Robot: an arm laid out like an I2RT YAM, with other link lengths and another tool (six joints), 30 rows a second.
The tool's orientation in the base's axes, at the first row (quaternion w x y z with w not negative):
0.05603, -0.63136, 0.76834, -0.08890
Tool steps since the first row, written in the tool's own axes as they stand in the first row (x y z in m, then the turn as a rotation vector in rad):
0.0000, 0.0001, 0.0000, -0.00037, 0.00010, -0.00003
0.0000, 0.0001, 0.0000, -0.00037, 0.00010, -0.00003
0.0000, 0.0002, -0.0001, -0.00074, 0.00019, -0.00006
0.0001, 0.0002, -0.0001, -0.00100, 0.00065, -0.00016
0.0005, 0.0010, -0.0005, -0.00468, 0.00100, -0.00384
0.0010, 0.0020, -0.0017, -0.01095, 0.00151, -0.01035
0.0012, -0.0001, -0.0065, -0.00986, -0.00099, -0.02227
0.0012, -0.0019, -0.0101, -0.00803, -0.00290, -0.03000
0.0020, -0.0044, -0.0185, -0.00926, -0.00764, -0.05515
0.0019, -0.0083, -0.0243, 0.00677, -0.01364, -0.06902
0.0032, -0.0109, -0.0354, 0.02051, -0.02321, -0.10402
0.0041, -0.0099, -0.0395, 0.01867, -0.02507, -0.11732
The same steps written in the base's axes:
-0.0001, 0.0000, 0.0000, -0.00003, 0.00038, 0.00000
-0.0001, 0.0000, 0.0000, -0.00003, 0.00038, 0.00000
-0.0002, 0.0000, 0.0001, -0.00005, 0.00076, 0.00000
-0.0002, -0.0001, 0.0001, -0.00046, 0.00111, 0.00000
-0.0012, -0.0003, 0.0003, -0.00080, 0.00503, 0.00343
-0.0025, -0.0005, 0.0013, -0.00135, 0.01170, 0.00952
-0.0014, -0.0008, 0.0064, -0.00153, 0.01095, 0.02173
-0.0004, -0.0009, 0.0103, -0.00159, 0.00930, 0.02973
0.0002, -0.0016, 0.0191, -0.00178, 0.01128, 0.05527
0.0028, -0.0018, 0.0255, -0.00192, -0.00464, 0.07050
0.0028, -0.0028, 0.0370, -0.00238, -0.01759, 0.10707
0.0009, -0.0033, 0.0408, -0.00287, -0.01526, 0.12042

